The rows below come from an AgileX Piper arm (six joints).
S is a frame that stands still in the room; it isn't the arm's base.
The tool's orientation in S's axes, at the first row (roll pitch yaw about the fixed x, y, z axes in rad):
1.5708 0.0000 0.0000
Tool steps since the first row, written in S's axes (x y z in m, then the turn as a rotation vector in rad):
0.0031 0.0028 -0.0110 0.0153 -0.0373 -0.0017
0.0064 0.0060 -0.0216 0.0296 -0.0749 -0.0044
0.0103 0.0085 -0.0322 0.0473 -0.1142 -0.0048
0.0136 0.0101 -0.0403 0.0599 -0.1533 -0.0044
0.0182 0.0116 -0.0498 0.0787 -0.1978 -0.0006
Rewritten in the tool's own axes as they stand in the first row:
0.0031 -0.0110 -0.0028 0.0153 -0.0017 0.0373
0.0064 -0.0216 -0.0060 0.0296 -0.0044 0.0749
0.0103 -0.0322 -0.0085 0.0473 -0.0048 0.1142
0.0136 -0.0403 -0.0101 0.0599 -0.0044 0.1533
0.0182 -0.0498 -0.0116 0.0787 -0.0006 0.1978

